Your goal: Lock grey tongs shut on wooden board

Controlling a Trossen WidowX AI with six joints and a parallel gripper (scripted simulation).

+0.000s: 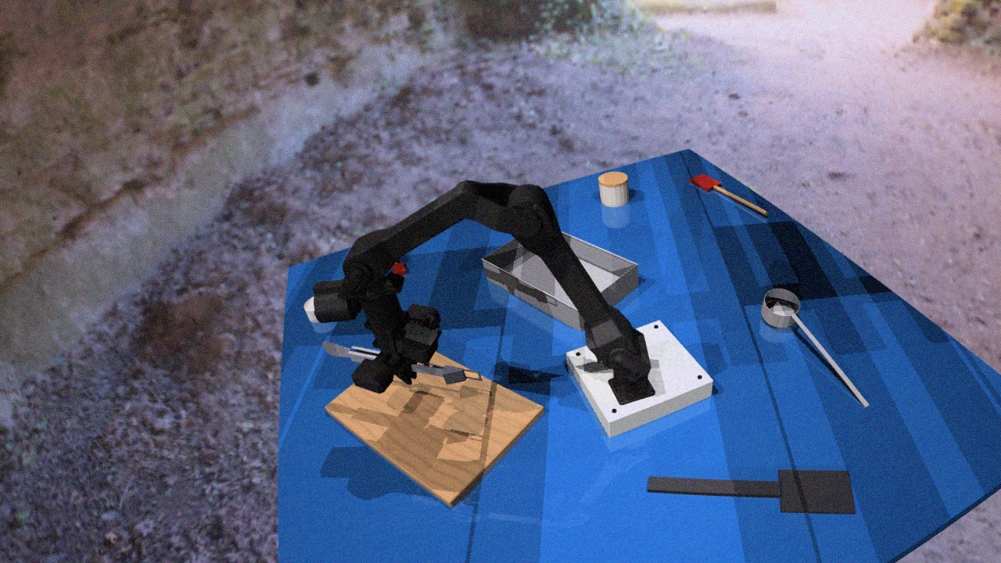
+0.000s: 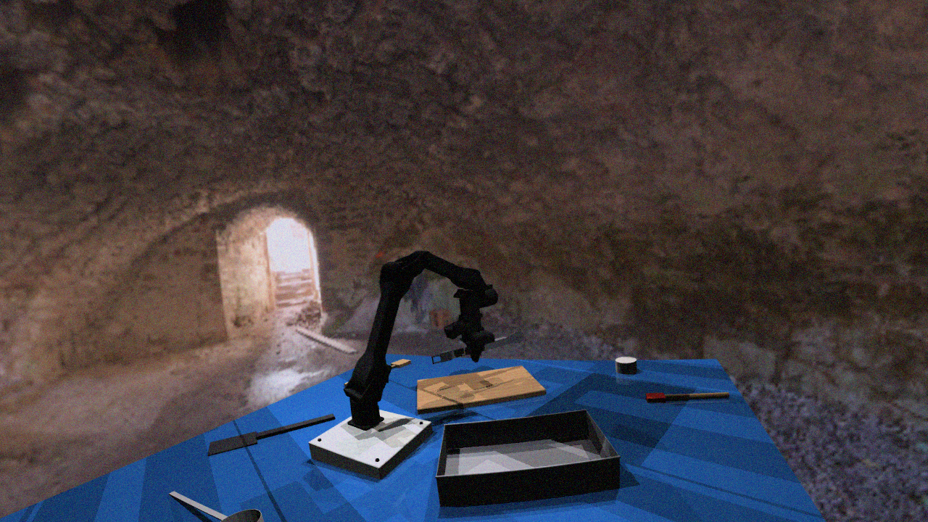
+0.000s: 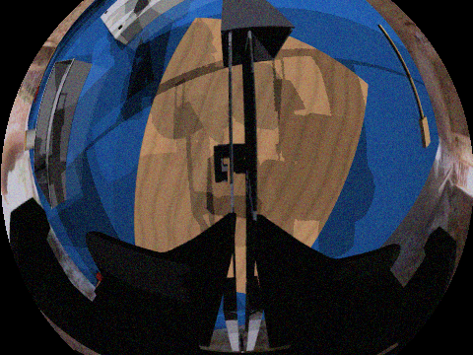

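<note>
Right now the wooden board is 1 cm to the right of my gripper tip and 8 cm below it. From my gripper tip the other things lie so: white cylinder: 41 cm ahead, 23 cm to the left, 7 cm below; then black spatula: 36 cm behind, 49 cm to the right, 9 cm below; then roasting tin: 28 cm ahead, 34 cm to the right, 6 cm below.
</note>
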